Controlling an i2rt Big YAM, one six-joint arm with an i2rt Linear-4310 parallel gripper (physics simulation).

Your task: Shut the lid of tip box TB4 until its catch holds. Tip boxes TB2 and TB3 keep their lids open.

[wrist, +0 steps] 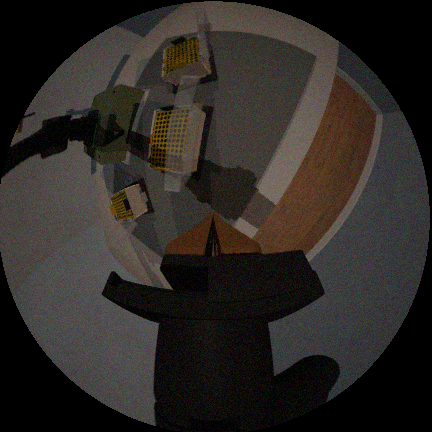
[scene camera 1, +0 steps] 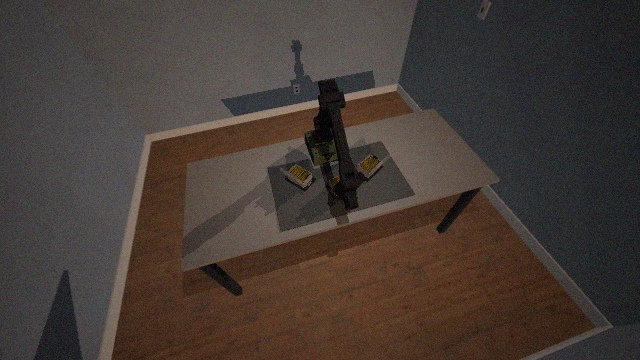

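Pixels of known places: gripper, fingertip midpoint: (wrist: 212, 216) (scene camera 1: 341, 195); arm's base at its link origin: (wrist: 91, 127) (scene camera 1: 322, 137).
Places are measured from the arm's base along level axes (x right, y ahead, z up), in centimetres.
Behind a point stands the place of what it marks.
Note:
Three tip boxes with yellow tip racks stand on the mat; their labels cannot be read, so I cannot tell which is TB4. The middle box (scene camera 1: 336, 181) (wrist: 170, 140) {x -0.9, y 42.9, z 5.9 cm} is partly behind the arm in the scene view. A pale translucent strip, probably its lid, shows beyond both ends of it in the wrist view; its angle is unclear. The right box (scene camera 1: 370, 165) {x -20.4, y 29.5, z -2.9 cm} (wrist: 182, 57) {x -18.7, y 29.6, z -2.9 cm} and the left box (scene camera 1: 300, 174) {x 20.8, y 23.0, z -2.9 cm} (wrist: 129, 202) {x 17.7, y 26.7, z -2.6 cm} have clear lids standing open. My gripper (wrist: 212, 216) {x 4.9, y 49.0, z 4.3 cm} is shut and empty, near the middle box's hinge side; contact cannot be judged.
The grey mat (scene camera 1: 295, 212) {x 29.3, y 43.4, z -8.7 cm} (wrist: 260, 75) {x -20.4, y 44.1, z -8.7 cm} lies on the pale table (scene camera 1: 225, 175) {x 64.8, y 4.1, z -9.0 cm}. The arm's green base plate (scene camera 1: 316, 150) {x 7.2, y 10.1, z 0.0 cm} (wrist: 115, 110) {x -5.0, y 14.6, z -1.7 cm} stands behind the boxes. The two outer boxes stand on either side of the middle one. The arm's shadow falls across the mat.

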